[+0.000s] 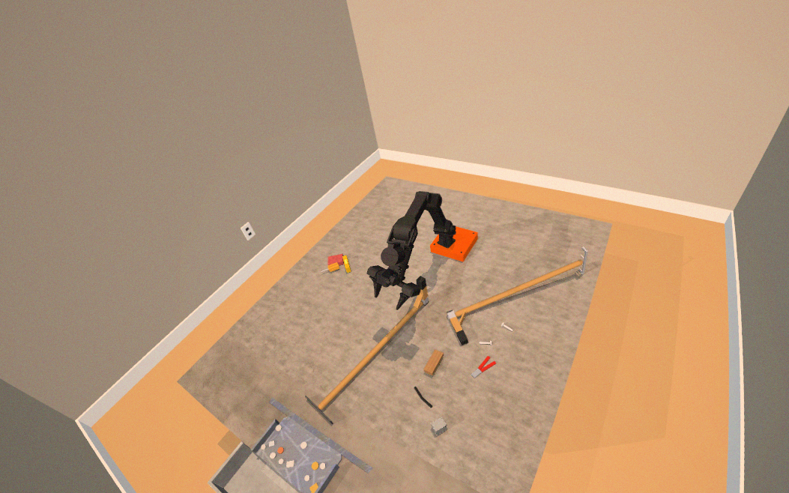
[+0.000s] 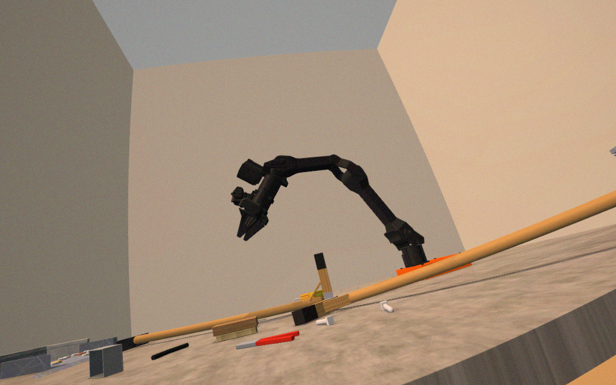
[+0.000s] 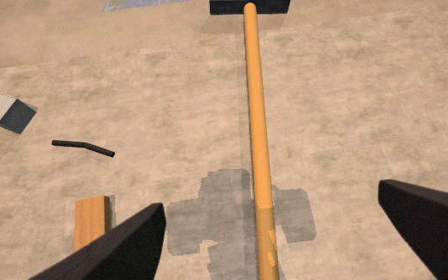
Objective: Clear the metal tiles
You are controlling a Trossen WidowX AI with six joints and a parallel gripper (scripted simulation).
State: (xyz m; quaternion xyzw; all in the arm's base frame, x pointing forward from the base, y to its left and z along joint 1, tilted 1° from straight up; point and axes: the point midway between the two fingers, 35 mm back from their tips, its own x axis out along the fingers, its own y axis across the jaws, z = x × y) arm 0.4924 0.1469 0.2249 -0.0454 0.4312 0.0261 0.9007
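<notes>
Right now the long scraper is 170 mm below my gripper tip, 80 mm ahead of it and 30 mm to the right of it. Also, from my gripper tip: wooden block (220 mm below, 170 mm to the left, 10 mm behind); then grey cube (320 mm to the left, 210 mm below, 150 mm ahead); then black strip (230 mm below, 220 mm to the left, 110 mm ahead).
</notes>
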